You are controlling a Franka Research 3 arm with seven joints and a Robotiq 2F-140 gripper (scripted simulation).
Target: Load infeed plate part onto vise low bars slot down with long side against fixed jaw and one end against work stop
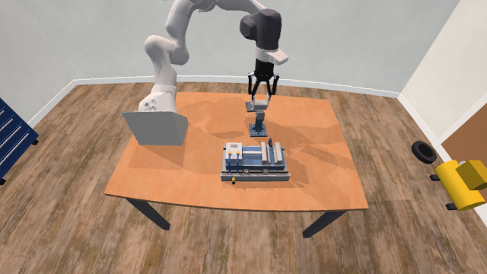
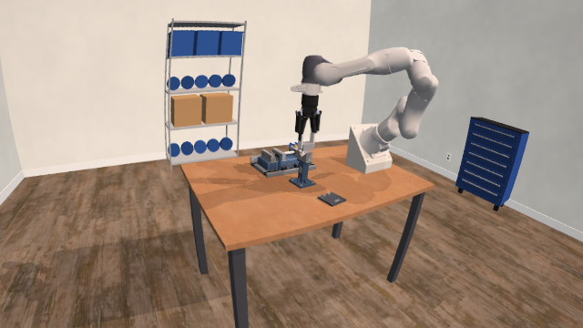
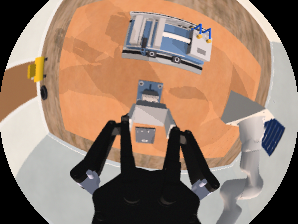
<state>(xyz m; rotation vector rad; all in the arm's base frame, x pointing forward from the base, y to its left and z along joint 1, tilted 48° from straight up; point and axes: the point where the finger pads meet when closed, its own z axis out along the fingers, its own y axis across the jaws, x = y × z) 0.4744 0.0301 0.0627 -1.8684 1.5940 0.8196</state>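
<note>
Right now my hand is 3 cm above the part. From my hand the other things lie so: fixed jaw 9 cm ahead, 20 cm to the right, 13 cm below; then air cylinder 10 cm behind, 22 cm to the right, 13 cm below; then vise 1 cm behind, 21 cm to the right, 17 cm below.
</note>
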